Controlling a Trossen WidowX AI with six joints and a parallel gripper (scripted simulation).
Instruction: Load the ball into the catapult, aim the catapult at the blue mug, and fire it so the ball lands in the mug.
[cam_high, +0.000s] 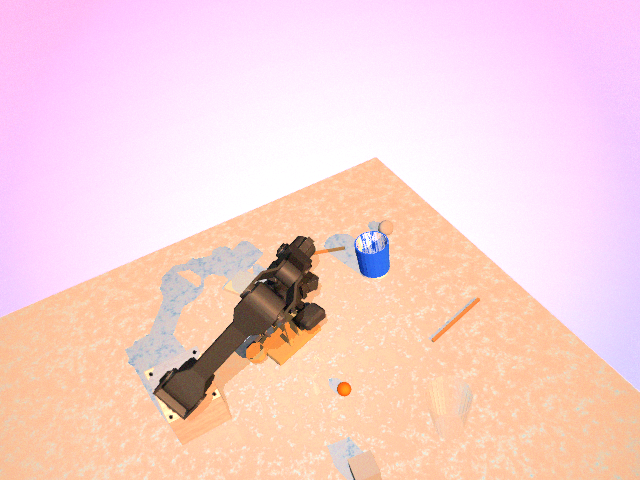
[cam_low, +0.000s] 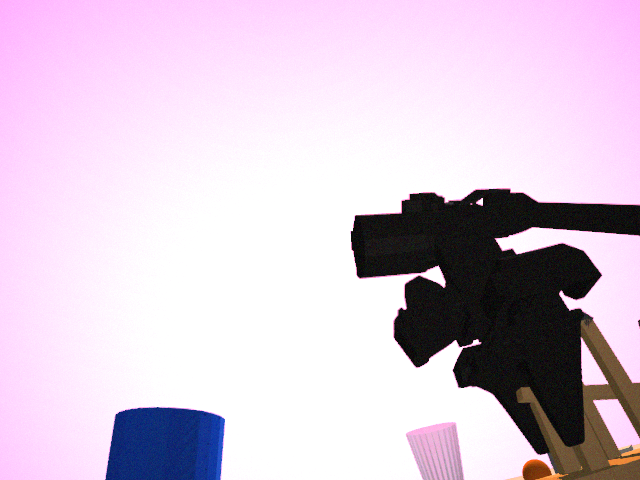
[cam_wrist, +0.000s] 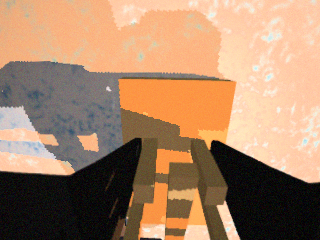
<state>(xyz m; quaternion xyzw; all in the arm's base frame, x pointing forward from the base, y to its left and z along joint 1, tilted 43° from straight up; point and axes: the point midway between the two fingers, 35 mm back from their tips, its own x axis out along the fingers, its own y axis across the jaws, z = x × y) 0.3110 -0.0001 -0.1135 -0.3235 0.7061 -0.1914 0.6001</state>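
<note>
My gripper tip is now 22 cm to the left of the orange ball and 2 cm above it. Also, from my gripper tip: blue mug (28 cm ahead, 6 cm to the left, 1 cm below); then small box (40 cm to the right, 8 cm behind, 1 cm below); then wooden catapult (7 cm behind, 2 cm above, 1 cm to the right).
</note>
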